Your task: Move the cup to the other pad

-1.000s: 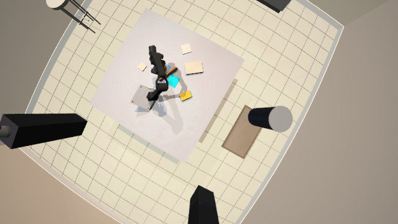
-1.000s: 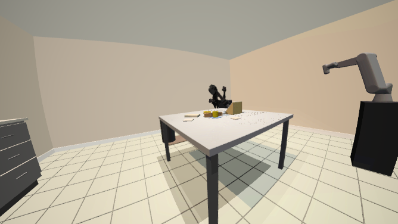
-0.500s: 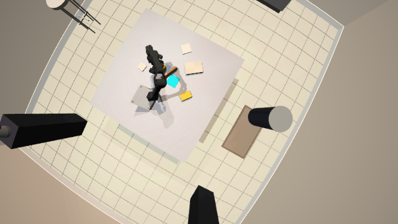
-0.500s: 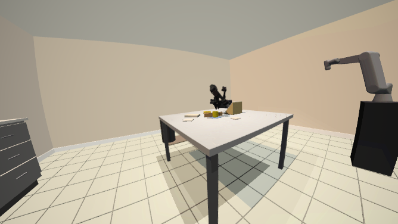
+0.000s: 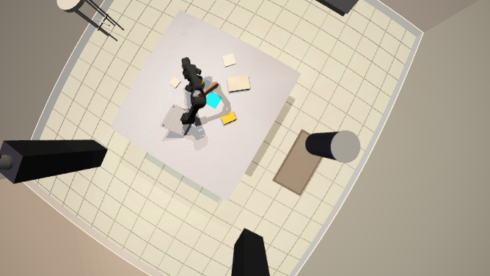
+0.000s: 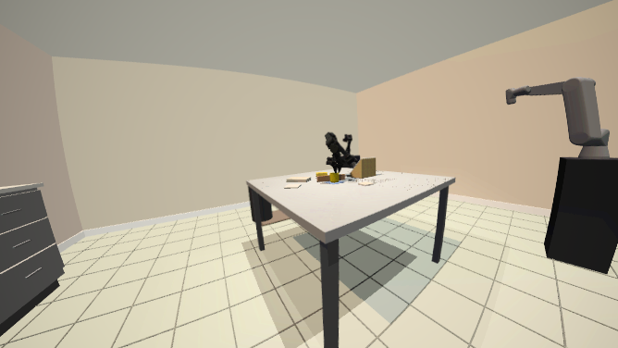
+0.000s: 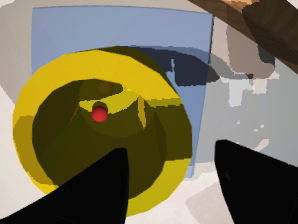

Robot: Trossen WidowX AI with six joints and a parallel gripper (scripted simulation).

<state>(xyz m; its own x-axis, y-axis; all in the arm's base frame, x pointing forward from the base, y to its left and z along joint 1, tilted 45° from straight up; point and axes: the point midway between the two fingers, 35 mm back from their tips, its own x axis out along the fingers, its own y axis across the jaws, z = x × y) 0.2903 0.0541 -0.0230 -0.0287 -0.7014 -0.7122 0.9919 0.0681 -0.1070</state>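
Right now the yellow cup is 3 cm below my gripper tip and 2 cm ahead of it. From my gripper tip the other things lie so: red marble: 5 cm below, 4 cm ahead; cyan pad: 16 cm to the right, 8 cm below, 4 cm behind; pale blue pad: 8 cm below, 3 cm ahead.
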